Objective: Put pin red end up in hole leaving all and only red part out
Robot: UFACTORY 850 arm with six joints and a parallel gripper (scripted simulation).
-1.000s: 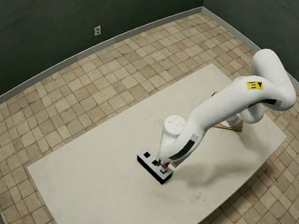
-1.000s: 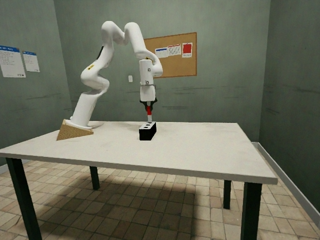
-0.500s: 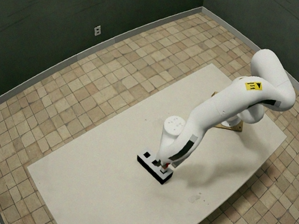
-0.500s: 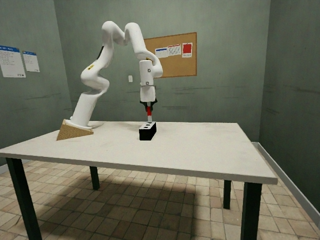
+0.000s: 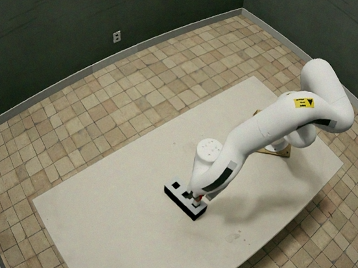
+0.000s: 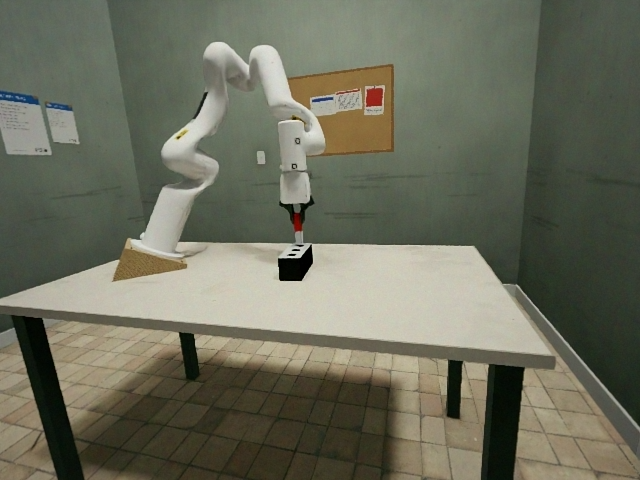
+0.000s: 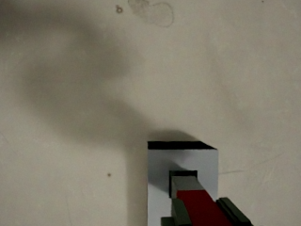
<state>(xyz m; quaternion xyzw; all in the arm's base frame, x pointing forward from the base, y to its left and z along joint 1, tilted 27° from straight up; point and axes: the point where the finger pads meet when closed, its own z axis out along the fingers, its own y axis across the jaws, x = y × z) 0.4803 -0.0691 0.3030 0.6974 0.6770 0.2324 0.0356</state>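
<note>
Now: hand 14 cm above the black block and 6 cm to the left of it. The rest, counted from my hand: pin (1 cm below).
</note>
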